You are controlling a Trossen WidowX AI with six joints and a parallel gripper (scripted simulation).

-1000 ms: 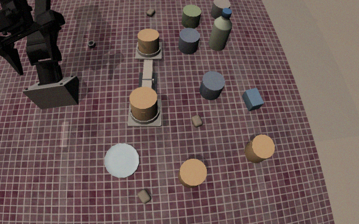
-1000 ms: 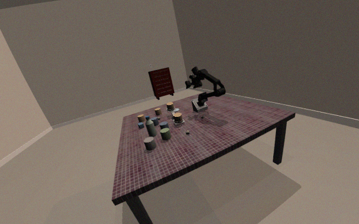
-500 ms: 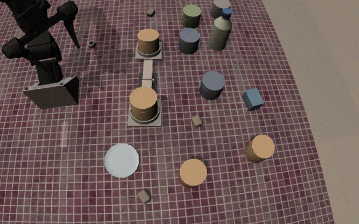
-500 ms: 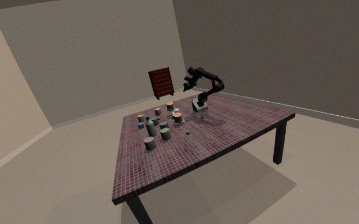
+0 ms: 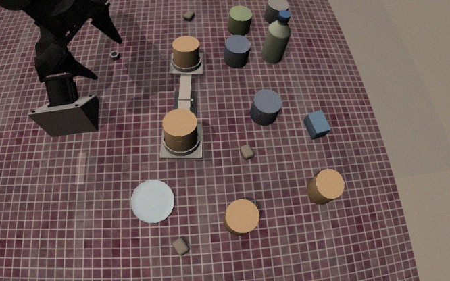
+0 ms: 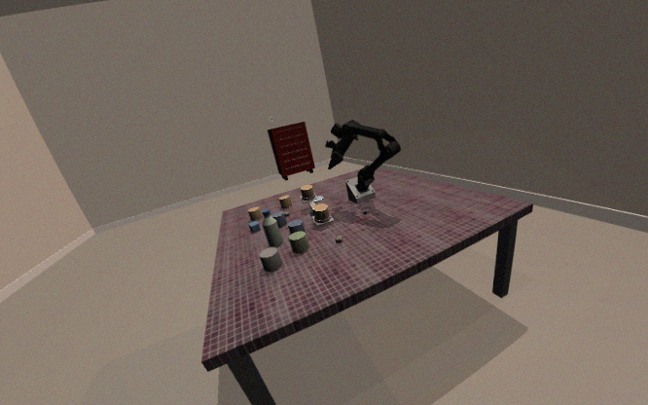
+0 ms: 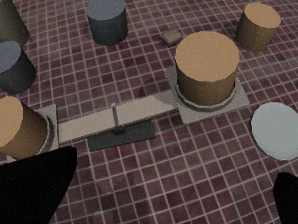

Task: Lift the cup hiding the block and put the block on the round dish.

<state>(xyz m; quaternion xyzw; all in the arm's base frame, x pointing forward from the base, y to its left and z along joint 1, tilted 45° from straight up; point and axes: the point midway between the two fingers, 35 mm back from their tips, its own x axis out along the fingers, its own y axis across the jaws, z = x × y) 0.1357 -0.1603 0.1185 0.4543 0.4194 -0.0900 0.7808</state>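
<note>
My gripper tip is 190 mm above the grey block, 160 mm short of it and 140 mm to the right of it. Round my gripper tip: nut: 220 mm to the left, 220 mm below, 50 mm behind; round pale dish: 230 mm below, 220 mm to the right, 20 mm ahead; bottle: 420 mm ahead, 140 mm to the left, 120 mm below.
</note>
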